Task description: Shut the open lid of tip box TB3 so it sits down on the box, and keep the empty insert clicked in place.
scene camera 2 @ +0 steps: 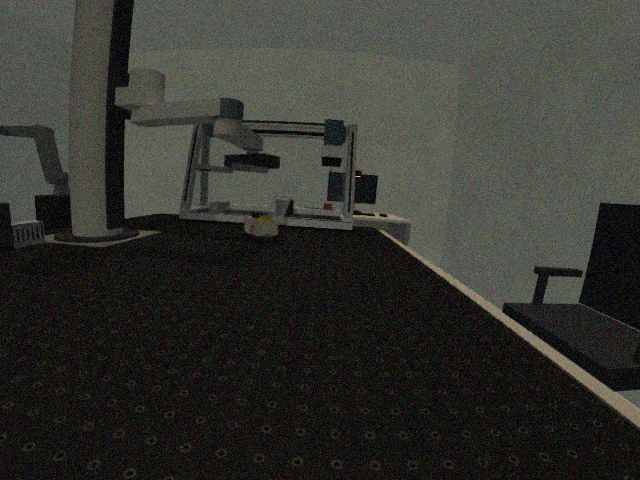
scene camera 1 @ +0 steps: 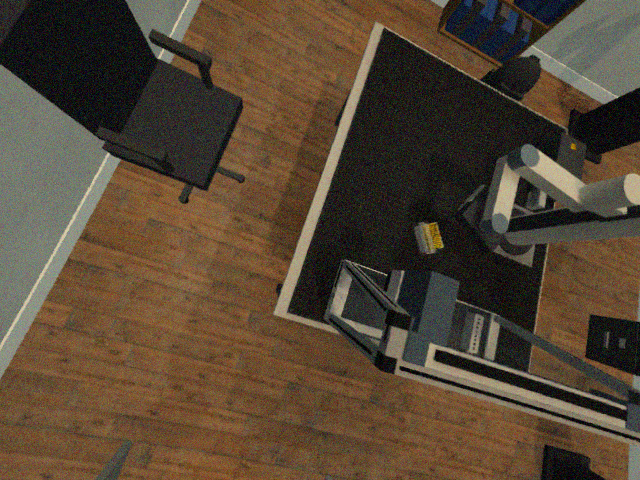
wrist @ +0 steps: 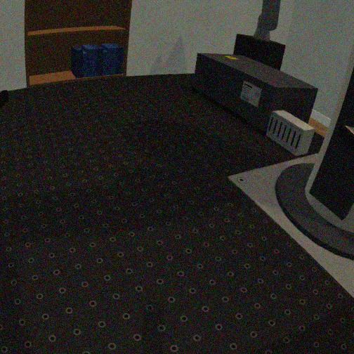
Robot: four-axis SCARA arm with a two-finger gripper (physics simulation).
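Seen in the pictures: gripper, between the fingertips: (scene camera 2: 213, 166); arm's base, origin of its link: (scene camera 2: 98, 239) (scene camera 1: 511, 231).
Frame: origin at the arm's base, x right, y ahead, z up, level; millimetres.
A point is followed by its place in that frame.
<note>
A small box, pale grey with yellow on it, (scene camera 1: 428, 238) {x -264, y 567, z 154 mm} (scene camera 2: 261, 226) {x -159, y 511, z 53 mm} stands on the dark table (scene camera 1: 392, 144) {x 159, y 779, z 13 mm} (scene camera 2: 310, 330) {x 456, y 712, z 13 mm} between the arm and the gantry machine. It is the likely tip box TB3, but no label is readable, and its lid angle and insert are too small to make out. It does not show in the wrist view. My gripper (scene camera 1: 472, 206) (scene camera 2: 252, 162) hangs well above the table at the end of the arm, apart from the box. Its fingers cannot be made out in the scene views and do not show in the wrist view.
The gantry machine (scene camera 1: 516, 379) {x -640, y 517, z 521 mm} (scene camera 2: 351, 180) {x -504, y 834, z 244 mm} stands beyond the box in scene camera 2. The arm's column (scene camera 2: 90, 129) {x 64, y 39, z 331 mm} stands on a pale base plate (wrist: 260, 187). A dark controller case (wrist: 250, 85) and a slotted pale block (wrist: 290, 132) are near it. An office chair (scene camera 1: 180, 124) stands beside the table.
</note>
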